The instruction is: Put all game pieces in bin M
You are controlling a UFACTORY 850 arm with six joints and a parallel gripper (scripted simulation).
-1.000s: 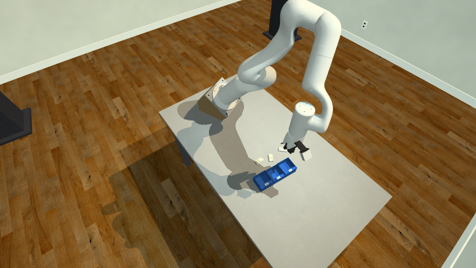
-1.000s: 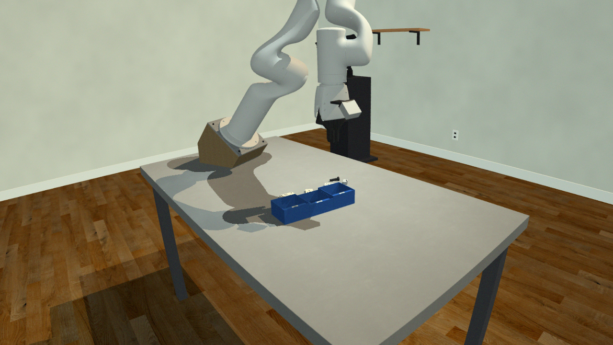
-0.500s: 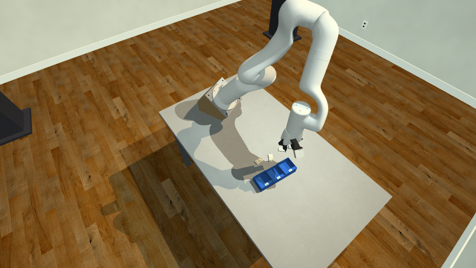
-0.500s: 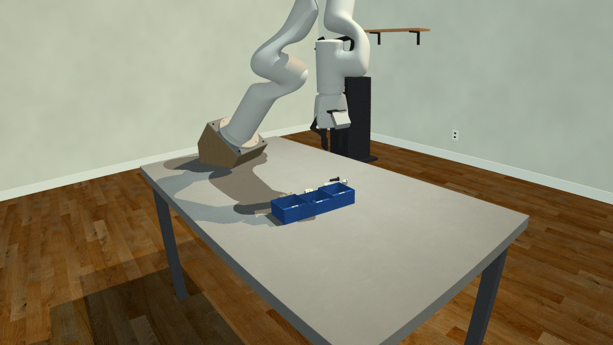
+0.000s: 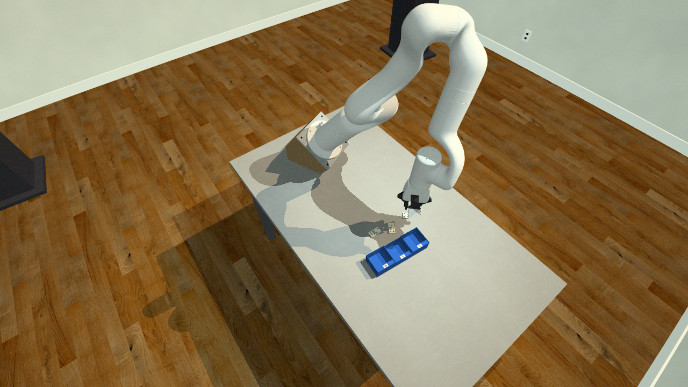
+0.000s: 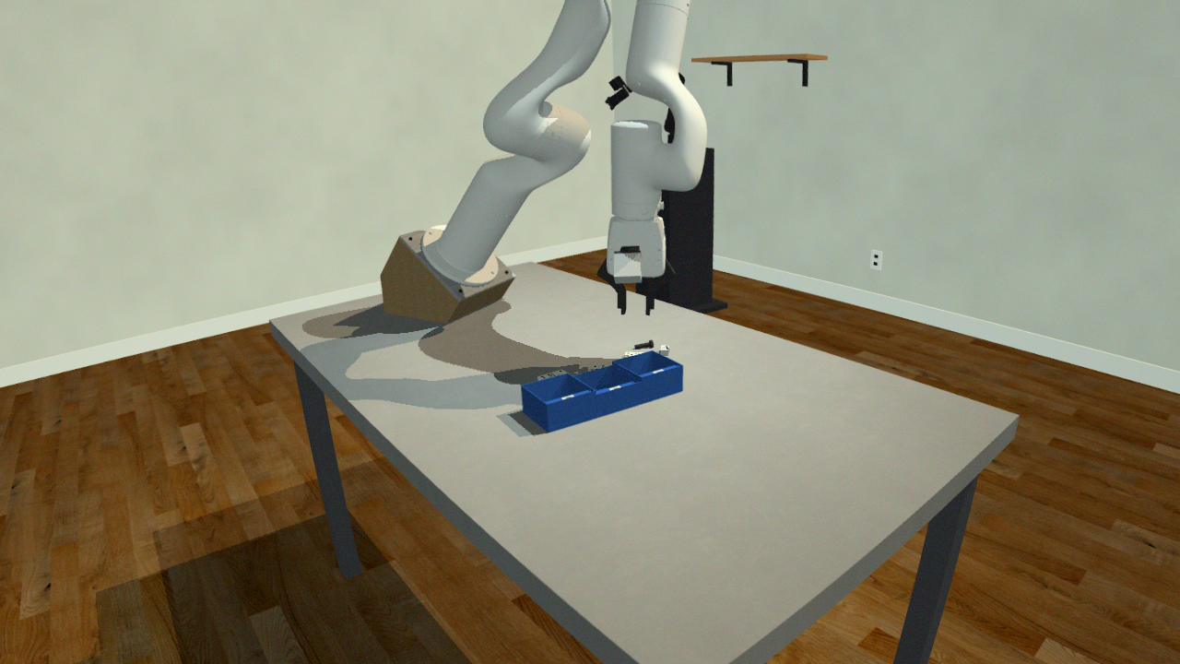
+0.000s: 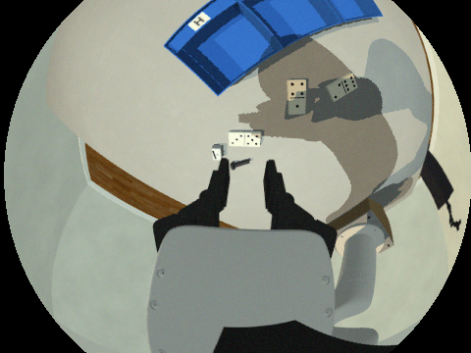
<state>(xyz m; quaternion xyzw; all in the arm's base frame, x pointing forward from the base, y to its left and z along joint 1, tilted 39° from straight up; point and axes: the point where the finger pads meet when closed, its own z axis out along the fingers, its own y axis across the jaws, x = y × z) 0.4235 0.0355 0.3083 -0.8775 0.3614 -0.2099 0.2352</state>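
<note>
Right now the white domino is 11 cm below my hand, 1 cm to the left of it and 1 cm behind it. Also, from my hand: blue three-part bin (14 cm to the right, 11 cm ahead, 9 cm below); white part (11 cm below, 7 cm to the left, 1 cm behind); black bolt (11 cm below, 6 cm to the left, 5 cm behind).
</note>
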